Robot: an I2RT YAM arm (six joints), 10 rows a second.
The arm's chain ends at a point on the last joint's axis. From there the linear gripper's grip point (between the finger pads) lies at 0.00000 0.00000 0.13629 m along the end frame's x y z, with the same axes.
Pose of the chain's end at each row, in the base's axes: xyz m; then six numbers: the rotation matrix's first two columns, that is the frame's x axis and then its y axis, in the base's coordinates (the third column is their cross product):
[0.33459 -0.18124 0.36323 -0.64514 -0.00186 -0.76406 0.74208 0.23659 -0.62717]
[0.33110 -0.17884 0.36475 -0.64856 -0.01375 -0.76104 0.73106 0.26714 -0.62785]
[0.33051 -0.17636 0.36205 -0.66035 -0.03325 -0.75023 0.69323 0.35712 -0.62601]
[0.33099 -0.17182 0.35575 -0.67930 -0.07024 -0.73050 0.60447 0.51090 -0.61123]
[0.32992 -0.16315 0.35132 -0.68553 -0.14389 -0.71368 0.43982 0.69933 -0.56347]
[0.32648 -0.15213 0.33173 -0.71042 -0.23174 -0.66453 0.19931 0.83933 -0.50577]
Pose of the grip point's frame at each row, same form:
[0.35939 -0.31366 0.34262 -0.64514 -0.00186 -0.76406 0.74208 0.23659 -0.62717]
[0.35998 -0.31016 0.34251 -0.64856 -0.01375 -0.76104 0.73106 0.26714 -0.62785]
[0.36986 -0.30358 0.33305 -0.66035 -0.03325 -0.75023 0.69323 0.35712 -0.62601]
[0.38771 -0.28859 0.31424 -0.67930 -0.07024 -0.73050 0.60447 0.51090 -0.61123]
[0.40899 -0.25858 0.29461 -0.68553 -0.14389 -0.71368 0.43982 0.69933 -0.56347]
[0.41847 -0.21915 0.25676 -0.71042 -0.23174 -0.66453 0.19931 0.83933 -0.50577]

